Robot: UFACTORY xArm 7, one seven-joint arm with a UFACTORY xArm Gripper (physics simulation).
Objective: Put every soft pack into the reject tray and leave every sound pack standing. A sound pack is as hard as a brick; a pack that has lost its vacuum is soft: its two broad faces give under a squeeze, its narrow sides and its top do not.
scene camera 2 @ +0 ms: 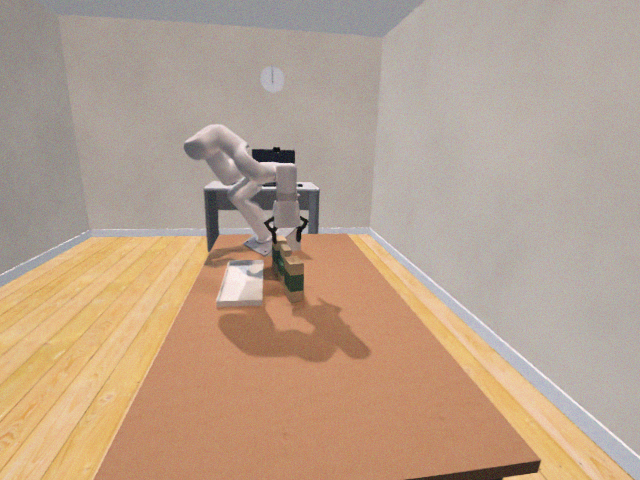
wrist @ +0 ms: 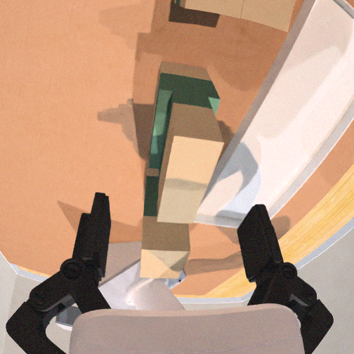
My gripper shows in scene camera 2 and in the wrist view. A white reject tray shows in scene camera 2 and in the wrist view. One and the same spot on the white reject tray: (wrist: 292,124) is (scene camera 2: 244,283). One and the same spot on my gripper: (wrist: 77,280) is (scene camera 2: 300,229).
